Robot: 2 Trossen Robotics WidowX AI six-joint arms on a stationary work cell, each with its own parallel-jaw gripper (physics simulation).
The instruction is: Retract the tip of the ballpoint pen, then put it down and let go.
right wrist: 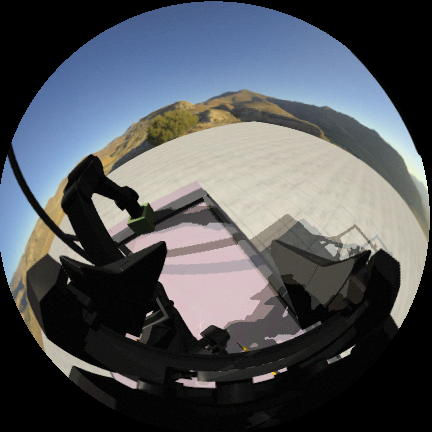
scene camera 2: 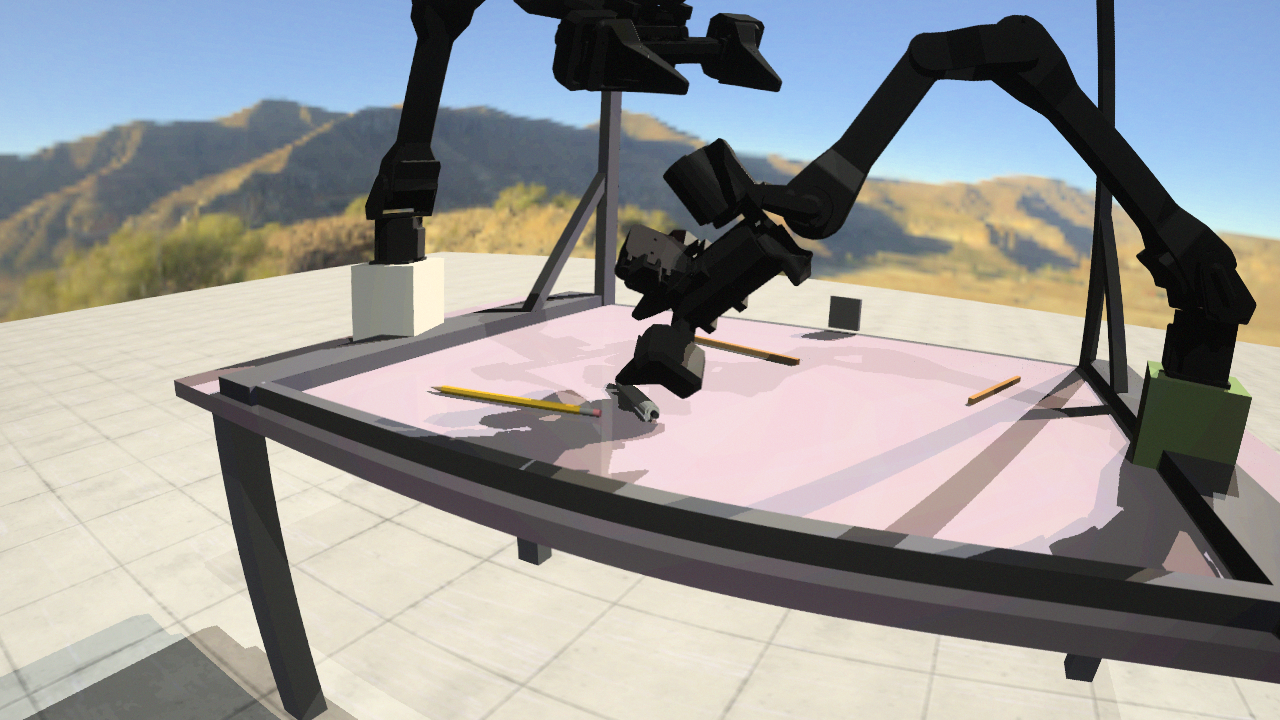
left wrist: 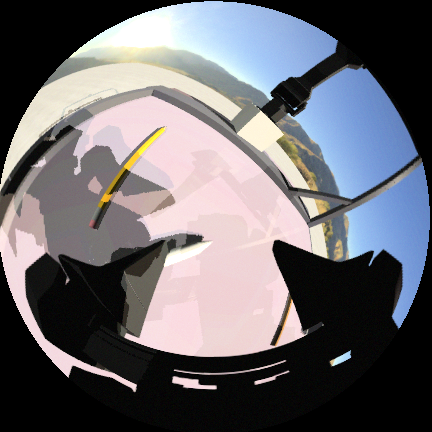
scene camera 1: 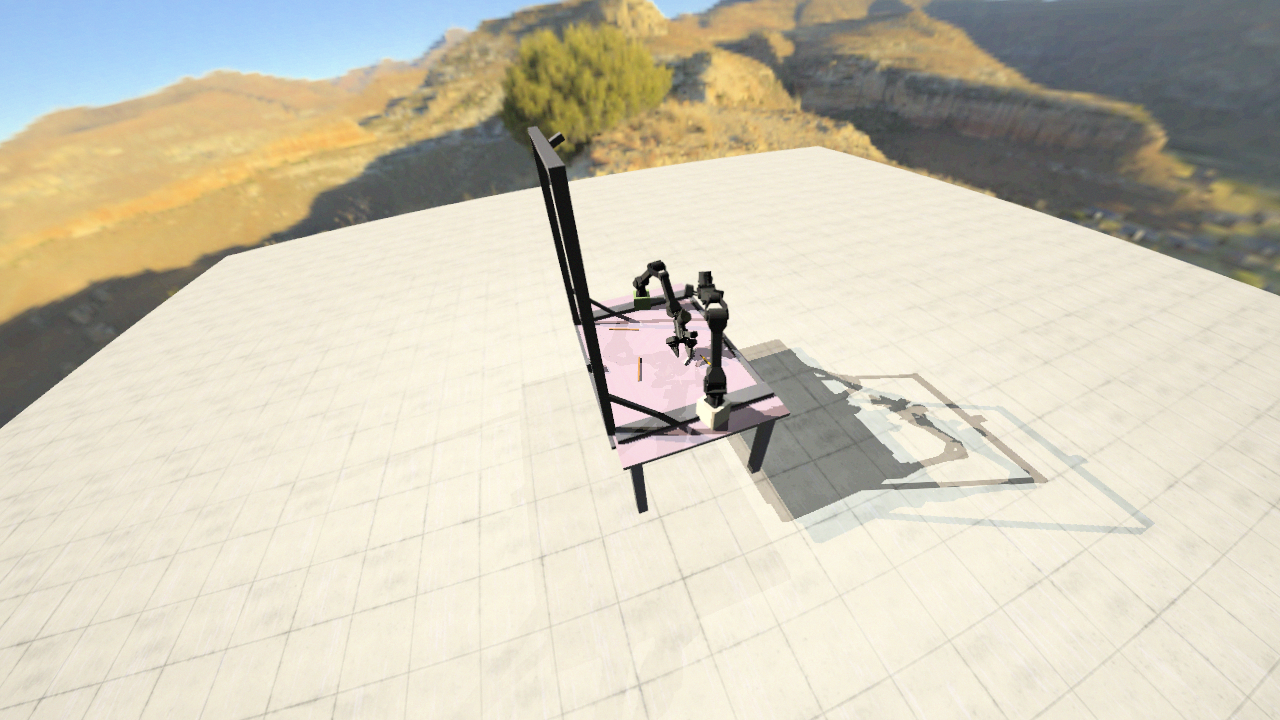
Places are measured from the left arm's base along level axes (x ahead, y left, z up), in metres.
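Where they show: left gripper, fingertip midpoint: (scene camera 2: 627, 348) (left wrist: 221, 246) (scene camera 1: 684, 358); right gripper, fingertip midpoint: (right wrist: 219, 246) (scene camera 2: 736, 87); left arm's base, origin of the base link: (right wrist: 136, 212) (scene camera 2: 1195, 377) (scene camera 1: 641, 294); right arm's base, origin of the base link: (scene camera 2: 398, 261) (left wrist: 266, 115) (scene camera 1: 714, 400).
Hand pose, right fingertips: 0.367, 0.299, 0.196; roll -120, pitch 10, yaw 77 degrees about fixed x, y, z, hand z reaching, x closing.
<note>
Each offset is from my right fingertips to the centre of the thing, as dx, dy, dz.
The ballpoint pen {+0.162, -0.085, -0.274} (scene camera 2: 642, 407) (left wrist: 189, 253), grey-white and dark, lies on the pink table top; the finger at the left of the left wrist view hides part of it. Whether its tip is out cannot be made out. My left gripper (scene camera 2: 662, 383) (left wrist: 221, 246) (scene camera 1: 682, 355) is open and empty, pointing down close above the table beside the pen; in scene camera 2 its fingertips are just above and right of the pen. My right gripper (scene camera 2: 733, 87) (right wrist: 219, 246) is open and empty, high above the table.
A yellow pencil {+0.237, +0.009, -0.276} (scene camera 2: 510, 399) (left wrist: 125, 172) lies left of the pen in scene camera 2. Two orange-brown sticks {+0.212, -0.352, -0.276} (scene camera 2: 756, 351) {-0.130, -0.421, -0.276} (scene camera 2: 993, 390) lie farther right. A dark frame (scene camera 2: 805, 528) edges the table. The arms stand on a white block {+0.562, -0.049, -0.225} (scene camera 2: 384, 300) and a green block {-0.367, -0.299, -0.238} (scene camera 2: 1186, 419).
</note>
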